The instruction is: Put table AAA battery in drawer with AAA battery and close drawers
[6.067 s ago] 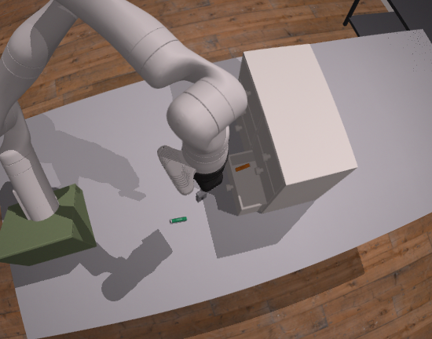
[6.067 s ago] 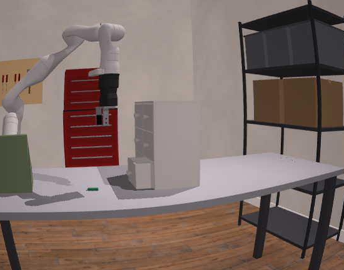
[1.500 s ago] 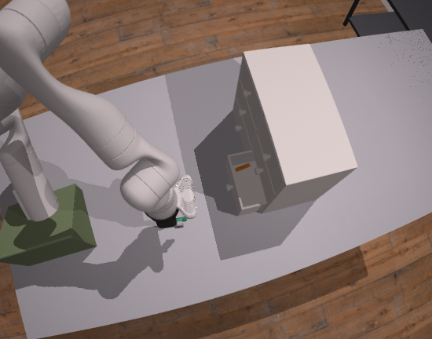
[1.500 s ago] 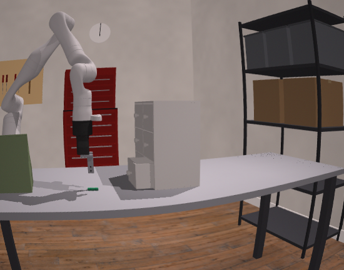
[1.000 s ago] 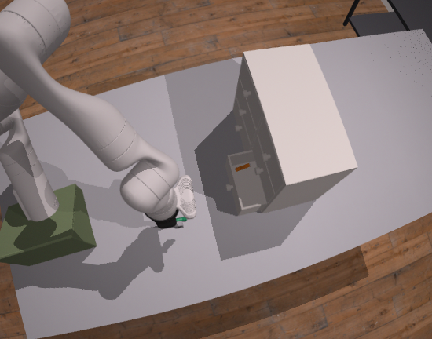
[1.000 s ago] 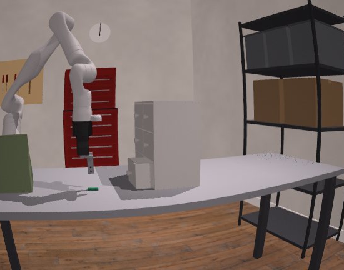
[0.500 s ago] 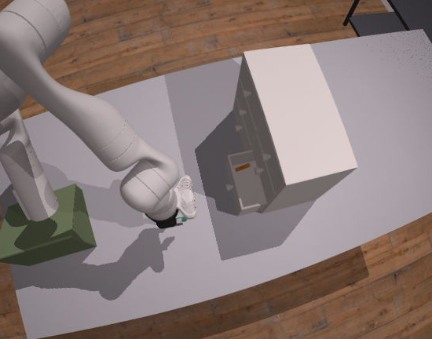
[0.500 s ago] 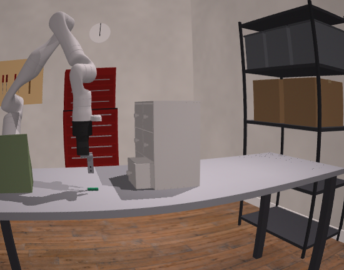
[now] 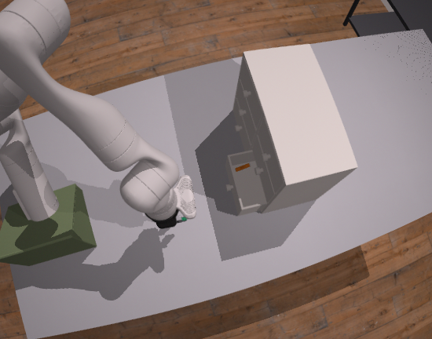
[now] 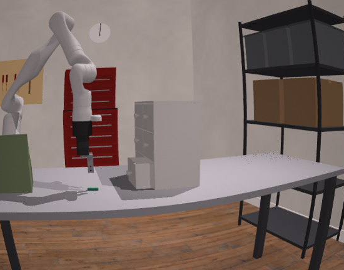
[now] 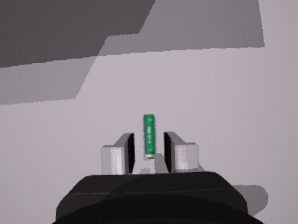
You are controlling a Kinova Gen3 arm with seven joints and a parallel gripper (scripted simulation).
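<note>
Right now the green AAA battery is 8 cm below my hand. Round my hand: orange battery (20 cm ahead, 11 cm to the left, 7 cm below).
</note>
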